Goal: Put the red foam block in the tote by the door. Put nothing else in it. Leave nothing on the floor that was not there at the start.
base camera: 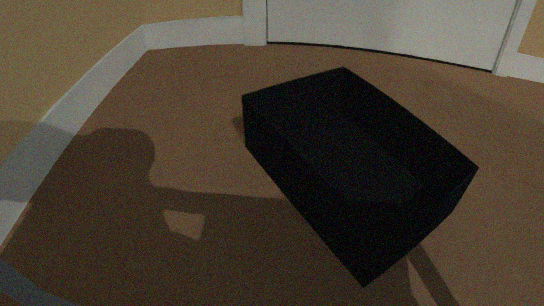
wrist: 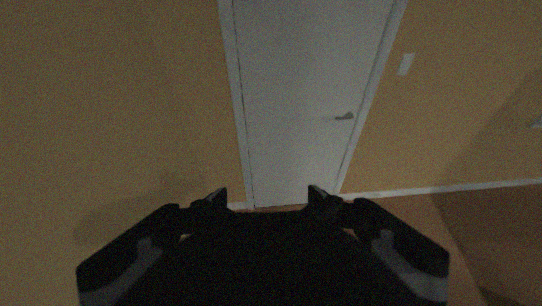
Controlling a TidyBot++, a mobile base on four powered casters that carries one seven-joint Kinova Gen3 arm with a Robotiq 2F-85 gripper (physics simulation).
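Frame: origin at the arm's base, x back, y right, z up, level; centimetres.
Seen in the pictures: gripper, fingertip midpoint: [wrist: 267,195].
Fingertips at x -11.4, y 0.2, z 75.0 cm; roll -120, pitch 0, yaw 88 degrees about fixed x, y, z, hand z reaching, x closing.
Pixels of each thing's top centre, then the offset from my fingertips to it. "*": a spot on its surface instead.
- black open-topped tote at its top centre: [base camera: 363,128] dz -104.7, dx -32.0, dy +7.6 cm
- door handle at a spot on its surface: [wrist: 345,116] * dz -21.4, dx -79.2, dy +54.6 cm
- wall switch at its top centre: [wrist: 410,53] dz +13.0, dx -85.8, dy +87.0 cm
A black open-topped tote [base camera: 300,185] sits on the floor in the base camera view, right of centre, turned at an angle in front of the white door [base camera: 385,25] [wrist: 300,90]. Its inside is very dark, and I cannot make out any object in it. My gripper [wrist: 267,195] is open, with its two fingers wide apart and no object between them. It points toward the lower part of the door in the wrist view. The red foam block does not show in either view.
A white baseboard [base camera: 105,75] runs along the tan wall [base camera: 60,50] at the left and meets the door side in a corner. The arm's shadow falls across the floor left of the tote. A door handle [wrist: 345,116] and a wall switch [wrist: 406,64] show in the wrist view.
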